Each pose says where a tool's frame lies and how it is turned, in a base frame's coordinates. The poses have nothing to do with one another.
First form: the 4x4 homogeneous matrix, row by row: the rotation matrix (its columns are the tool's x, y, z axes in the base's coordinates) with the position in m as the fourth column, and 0 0 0 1 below. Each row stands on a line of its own.
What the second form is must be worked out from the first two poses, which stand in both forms.
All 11 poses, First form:
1:
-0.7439, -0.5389, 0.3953, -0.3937
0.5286, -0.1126, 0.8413, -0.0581
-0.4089, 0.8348, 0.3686, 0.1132
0, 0, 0, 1
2:
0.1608, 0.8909, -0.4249, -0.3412
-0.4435, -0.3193, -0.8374, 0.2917
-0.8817, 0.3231, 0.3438, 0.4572
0, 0, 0, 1
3:
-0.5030, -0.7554, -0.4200, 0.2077
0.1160, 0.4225, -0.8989, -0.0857
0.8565, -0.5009, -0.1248, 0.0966
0, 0, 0, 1
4:
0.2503, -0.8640, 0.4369, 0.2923
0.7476, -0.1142, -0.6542, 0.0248
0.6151, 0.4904, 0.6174, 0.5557
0, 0, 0, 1
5:
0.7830, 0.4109, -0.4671, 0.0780
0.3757, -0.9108, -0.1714, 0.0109
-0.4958, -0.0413, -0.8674, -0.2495
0, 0, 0, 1
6:
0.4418, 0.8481, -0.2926, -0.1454
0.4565, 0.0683, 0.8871, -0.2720
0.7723, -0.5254, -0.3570, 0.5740
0, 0, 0, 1
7:
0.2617, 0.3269, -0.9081, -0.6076
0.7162, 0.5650, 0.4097, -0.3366
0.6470, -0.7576, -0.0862, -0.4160
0, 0, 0, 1
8:
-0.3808, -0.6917, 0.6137, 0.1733
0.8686, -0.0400, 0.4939, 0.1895
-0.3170, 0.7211, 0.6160, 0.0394
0, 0, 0, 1
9:
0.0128, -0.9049, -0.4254, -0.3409
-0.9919, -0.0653, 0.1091, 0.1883
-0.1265, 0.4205, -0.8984, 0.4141
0, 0, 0, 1
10:
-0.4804, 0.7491, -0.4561, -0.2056
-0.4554, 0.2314, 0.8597, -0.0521
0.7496, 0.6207, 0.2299, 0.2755
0, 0, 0, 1
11:
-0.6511, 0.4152, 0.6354, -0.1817
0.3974, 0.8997, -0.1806, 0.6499
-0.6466, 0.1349, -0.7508, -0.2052
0, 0, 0, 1
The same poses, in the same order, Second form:
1: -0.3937, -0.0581, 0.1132, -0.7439, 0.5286, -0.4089, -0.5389, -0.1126, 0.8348
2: -0.3412, 0.2917, 0.4572, 0.1608, -0.4435, -0.8817, 0.8909, -0.3193, 0.3231
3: 0.2077, -0.0857, 0.0966, -0.5030, 0.1160, 0.8565, -0.7554, 0.4225, -0.5009
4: 0.2923, 0.0248, 0.5557, 0.2503, 0.7476, 0.6151, -0.8640, -0.1142, 0.4904
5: 0.0780, 0.0109, -0.2495, 0.7830, 0.3757, -0.4958, 0.4109, -0.9108, -0.0413
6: -0.1454, -0.2720, 0.5740, 0.4418, 0.4565, 0.7723, 0.8481, 0.0683, -0.5254
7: -0.6076, -0.3366, -0.4160, 0.2617, 0.7162, 0.6470, 0.3269, 0.5650, -0.7576
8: 0.1733, 0.1895, 0.0394, -0.3808, 0.8686, -0.3170, -0.6917, -0.0400, 0.7211
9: -0.3409, 0.1883, 0.4141, 0.0128, -0.9919, -0.1265, -0.9049, -0.0653, 0.4205
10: -0.2056, -0.0521, 0.2755, -0.4804, -0.4554, 0.7496, 0.7491, 0.2314, 0.6207
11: -0.1817, 0.6499, -0.2052, -0.6511, 0.3974, -0.6466, 0.4152, 0.8997, 0.1349
